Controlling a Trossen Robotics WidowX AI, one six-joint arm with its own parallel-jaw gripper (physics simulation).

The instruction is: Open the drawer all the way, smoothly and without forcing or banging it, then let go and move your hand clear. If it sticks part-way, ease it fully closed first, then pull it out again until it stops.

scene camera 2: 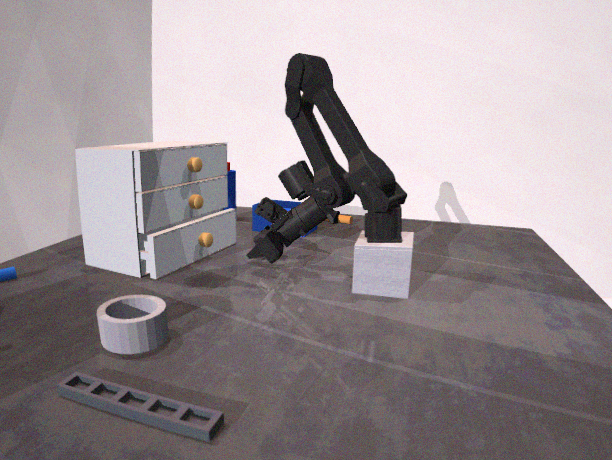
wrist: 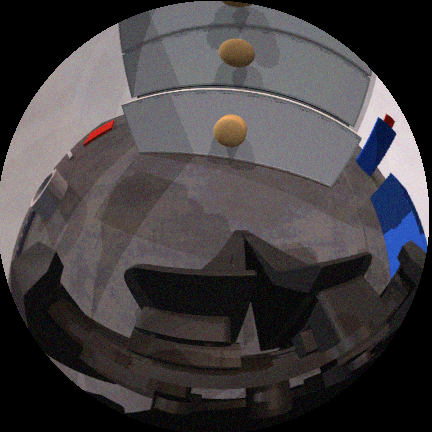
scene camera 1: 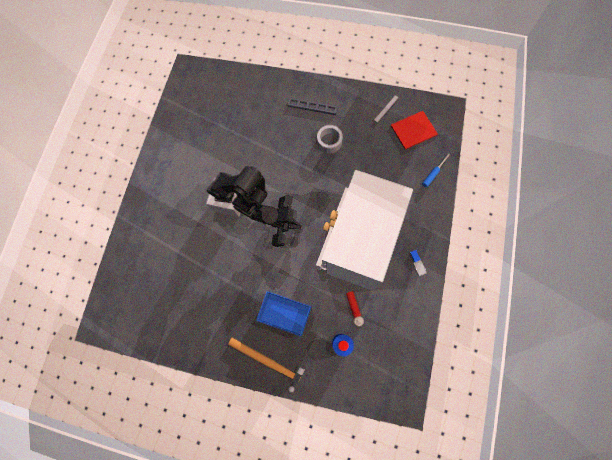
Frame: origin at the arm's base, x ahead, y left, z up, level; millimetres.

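Where they show: gripper, between the fingertips: (scene camera 2: 248, 256) (wrist: 239, 235) (scene camera 1: 301, 227); arm's base, origin of its link: (scene camera 2: 384, 238) (scene camera 1: 224, 193).
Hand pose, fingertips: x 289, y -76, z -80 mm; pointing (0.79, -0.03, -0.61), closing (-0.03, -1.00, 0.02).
Observation:
Each offset is from my fingertips to the centre of the thing. "spot": to the spot under its first point.
A white cabinet @(dx +214, dy -28, dz +112 mm) (scene camera 1: 370, 230) (scene camera 2: 107, 210) has three stacked drawers with round orange knobs. The bottom drawer @(spot: dx +134, dy +83, dz +25 mm) (scene camera 2: 175, 252) (wrist: 185, 125) stands out a little from the front, with a narrow gap above it; the upper two look closed. Its knob @(dx +90, dy +4, dz +33 mm) (scene camera 2: 205, 239) (wrist: 230, 130) is uncovered. My gripper (scene camera 1: 298, 226) (scene camera 2: 257, 254) (wrist: 239, 235) is shut and empty, low over the table in front of the cabinet. It is apart from the knob, with table visible between them in the wrist view. The inside of the drawer is hidden.
A blue bin @(dx -18, dy -324, dz +21 mm) (scene camera 1: 284, 314) (scene camera 2: 256, 217) (wrist: 402, 230) and a blue can with a red top @(dx +189, dy -402, dz +74 mm) (scene camera 1: 343, 345) (wrist: 376, 146) stand to one side. A pale ring @(dx +70, dy +371, dz +7 mm) (scene camera 1: 322, 131) (scene camera 2: 132, 340) stands on the other. A hammer @(dx -73, dy -498, dz -4 mm) (scene camera 1: 262, 358) lies beyond the bin.

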